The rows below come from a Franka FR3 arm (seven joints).
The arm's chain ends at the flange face. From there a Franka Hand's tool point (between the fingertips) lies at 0.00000 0.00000 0.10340 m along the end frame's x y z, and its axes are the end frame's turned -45 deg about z.
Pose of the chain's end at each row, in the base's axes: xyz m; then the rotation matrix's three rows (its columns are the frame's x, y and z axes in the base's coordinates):
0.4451, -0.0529, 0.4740; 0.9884, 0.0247, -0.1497; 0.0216, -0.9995, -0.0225; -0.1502, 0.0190, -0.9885
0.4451, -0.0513, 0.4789; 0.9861, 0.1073, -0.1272; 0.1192, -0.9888, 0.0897; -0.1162, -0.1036, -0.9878
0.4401, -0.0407, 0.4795; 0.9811, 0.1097, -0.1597; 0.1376, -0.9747, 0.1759; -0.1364, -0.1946, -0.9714
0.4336, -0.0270, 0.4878; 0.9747, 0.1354, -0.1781; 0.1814, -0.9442, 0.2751; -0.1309, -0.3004, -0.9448
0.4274, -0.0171, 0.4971; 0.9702, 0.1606, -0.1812; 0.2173, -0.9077, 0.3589; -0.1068, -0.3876, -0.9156
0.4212, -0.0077, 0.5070; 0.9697, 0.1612, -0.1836; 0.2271, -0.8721, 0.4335; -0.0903, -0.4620, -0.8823
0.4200, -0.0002, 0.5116; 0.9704, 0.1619, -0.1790; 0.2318, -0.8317, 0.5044; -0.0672, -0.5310, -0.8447
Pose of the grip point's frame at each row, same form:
0.4296, -0.0552, 0.3718; 0.6814, 0.7164, -0.1497; 0.7220, -0.6915, -0.0225; -0.1196, -0.0928, -0.9885
0.4319, -0.0420, 0.3768; 0.6214, 0.7732, -0.1272; 0.7835, -0.6149, 0.0897; -0.0089, -0.1554, -0.9878
0.4236, -0.0225, 0.3791; 0.6162, 0.7713, -0.1597; 0.7865, -0.5919, 0.1759; 0.0412, -0.2341, -0.9714
0.4152, 0.0014, 0.3901; 0.5935, 0.7850, -0.1781; 0.7959, -0.5394, 0.2751; 0.1199, -0.3050, -0.9448
0.4087, 0.0200, 0.4024; 0.5725, 0.7996, -0.1812; 0.7955, -0.4882, 0.3589; 0.1986, -0.3496, -0.9156
0.4022, 0.0371, 0.4158; 0.5717, 0.7997, -0.1836; 0.7773, -0.4561, 0.4335; 0.2628, -0.3905, -0.8823
0.4015, 0.0520, 0.4243; 0.5717, 0.8007, -0.1790; 0.7520, -0.4242, 0.5044; 0.3280, -0.4230, -0.8447

